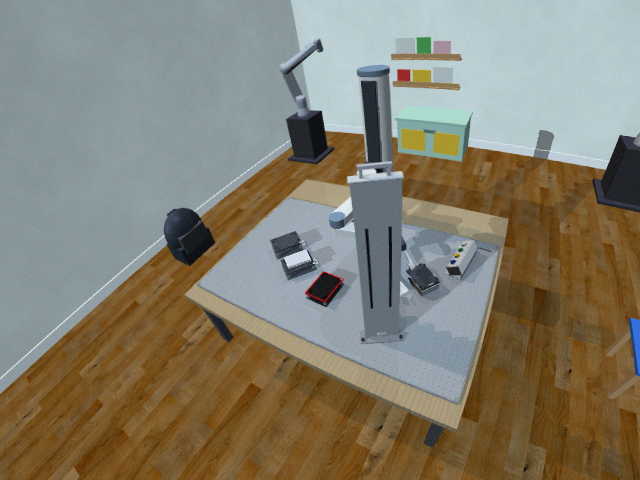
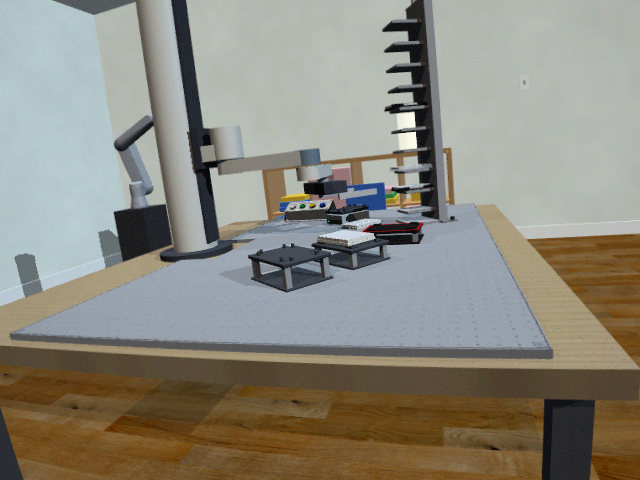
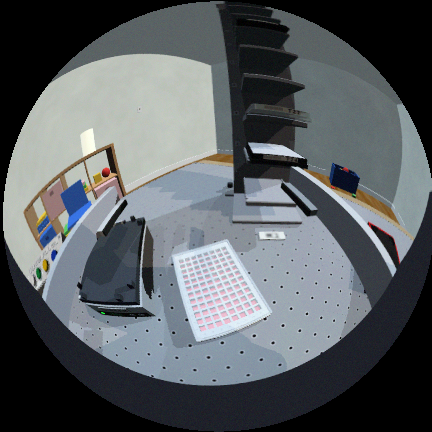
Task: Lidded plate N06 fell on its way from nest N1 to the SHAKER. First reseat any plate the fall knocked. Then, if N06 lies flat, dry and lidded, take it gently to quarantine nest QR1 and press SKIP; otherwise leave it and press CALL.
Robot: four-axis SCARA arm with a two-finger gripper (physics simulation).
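Places are measured from the arm's base along level axes (x up, y back, z right), in metres.
Pixels of known places: gripper, between the fingertips: (image 2: 364, 190) (image 3: 198, 180); arm's base, origin of its link: (image 2: 197, 253).
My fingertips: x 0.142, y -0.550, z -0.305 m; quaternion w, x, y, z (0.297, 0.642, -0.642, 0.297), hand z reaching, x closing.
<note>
Ahead of a thing's pixels: the offset from my fingertips to its top centre. "spot": to the spot under its first point.
Plate N06 @(dx -0.113, dy +0.020, dz +0.019 m) (image 2: 361, 223) (image 3: 220, 290), white with pinkish wells, lies flat on the mat, turned askew, between the shaker @(spot: dx -0.074, dy +0.087, dz -0.105 m) (image 1: 423, 277) (image 2: 347, 213) (image 3: 117, 265) and the rack (image 1: 377, 206) (image 2: 436, 129) (image 3: 240, 125). No pink shows on the mat around it; I cannot tell whether its clear lid is on. My gripper (image 3: 198, 180) is open and empty above it. Bottom nest N1 @(spot: dx -0.080, dy -0.168, dz +0.015 m) (image 3: 270, 192) is empty. A white-topped plate @(dx +0.005, dy -0.174, dz +0.008 m) (image 3: 275, 151) sits one shelf up; a clear plate @(dx +0.076, dy -0.175, dz +0.008 m) (image 3: 280, 111) above it reaches slightly past its shelf's right end. The red-rimmed nest QR1 @(dx -0.083, dy -0.135, dz +0.320 m) (image 1: 324, 287) (image 2: 395, 227) (image 3: 387, 245) is empty.
The button box @(dx -0.045, dy +0.301, dz -0.246 m) (image 1: 461, 257) (image 2: 310, 207) (image 3: 46, 265) stands beyond the shaker. A white plate @(dx -0.062, dy -0.043, dz +0.540 m) (image 1: 298, 259) (image 2: 346, 237) rests on one low stand; another low stand (image 1: 286, 241) (image 2: 289, 254) is bare. The arm's column (image 1: 383, 118) (image 2: 165, 129) rises at the table's back side.
</note>
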